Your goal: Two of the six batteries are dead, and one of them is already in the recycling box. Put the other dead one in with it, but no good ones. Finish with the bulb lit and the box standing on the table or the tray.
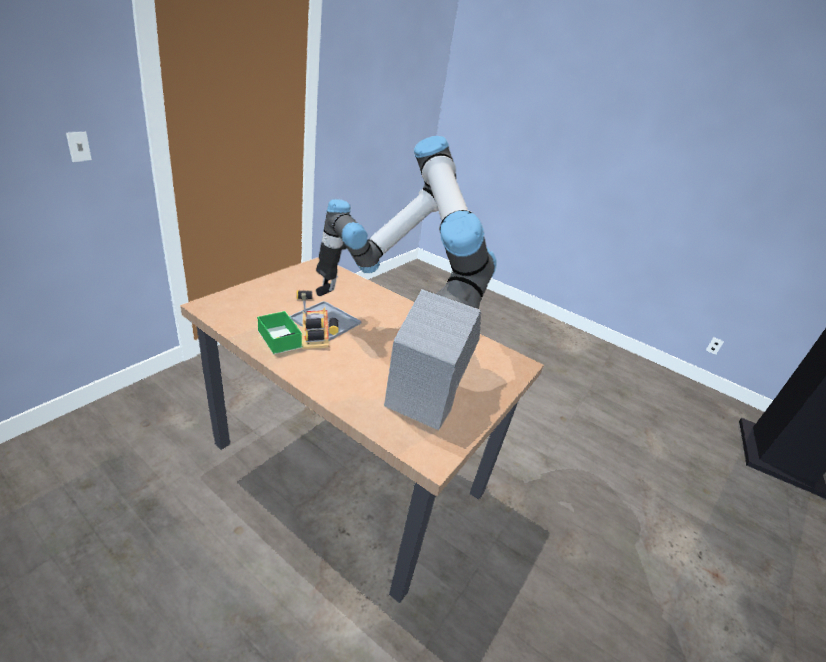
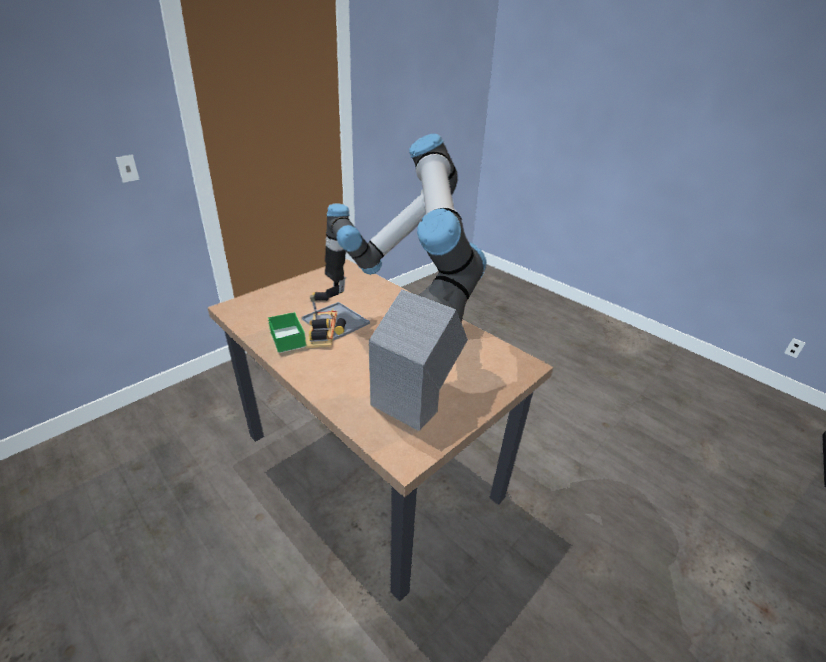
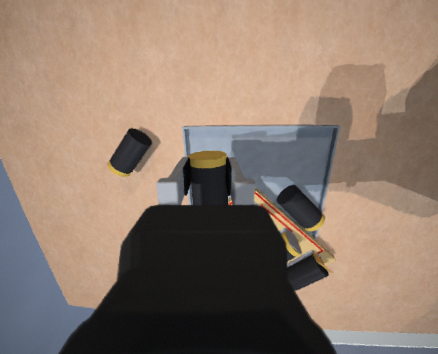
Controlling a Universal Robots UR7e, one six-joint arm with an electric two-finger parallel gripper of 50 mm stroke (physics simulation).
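Places are measured from the arm's base along level axes (x ahead, y left, z up), in millimetres.
Where they show: gripper, between the fingertips: (image 1: 328, 287) (image 2: 338, 289) (image 3: 208, 168); arm's base, origin of its link: (image 1: 451, 315) (image 2: 435, 314).
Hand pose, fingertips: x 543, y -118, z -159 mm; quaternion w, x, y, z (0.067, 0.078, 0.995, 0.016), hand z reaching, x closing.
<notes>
Things, the pixels of their top centre, and the offset from my fingertips. "spot": a spot on its surface instead. Level surfaces: height alone.
- black battery with a gold end, centre of its top: (image 3: 206, 194) (image 1: 324, 285) (image 2: 334, 287) dx +2, dy +18, dz +16 mm
- tray, centre of its top: (image 3: 255, 190) (image 1: 325, 318) (image 2: 335, 319) dx -45, dy +67, dz -88 mm
- battery, centre of its top: (image 3: 304, 214) (image 1: 333, 322) (image 2: 340, 322) dx -106, dy +97, dz -62 mm
- wooden holder, a spot on its surface: (image 3: 326, 256) spot: dx -148, dy +189, dz -80 mm
- green recycling box, centre of its top: (image 1: 279, 324) (image 2: 285, 325) dx +0, dy +263, dz -40 mm
- thin grey post, centre of its top: (image 1: 304, 299) (image 2: 314, 300) dx +21, dy +109, dz -12 mm
- table, height of its surface: dz -99 mm
My gripper (image 1: 328, 286) (image 2: 336, 289) (image 3: 208, 168) is shut on a black battery with a gold end (image 3: 208, 192), raised above the tray (image 1: 350, 322) (image 2: 357, 321) (image 3: 250, 132). Another battery (image 1: 304, 295) (image 3: 131, 151) lies on the table beyond the tray. One battery (image 1: 333, 324) (image 2: 339, 324) (image 3: 300, 207) lies on the tray beside the wooden holder (image 1: 316, 345) (image 2: 321, 344) (image 3: 326, 256). Two batteries show in the holder, a near one (image 1: 315, 335) (image 2: 318, 335) (image 3: 306, 272) and a second (image 1: 313, 322) (image 2: 320, 323). The green recycling box (image 1: 288, 343) (image 2: 291, 342) stands upright beside it; its contents are unclear. I cannot make out whether the bulb is lit.
A thin grey post (image 1: 304, 304) (image 2: 315, 305) rises near the holder. A large grey block (image 1: 421, 368) (image 2: 405, 375) stands in front of the arm's base on the table (image 1: 344, 386) (image 2: 337, 386). The table's edge runs close to the green box.
</notes>
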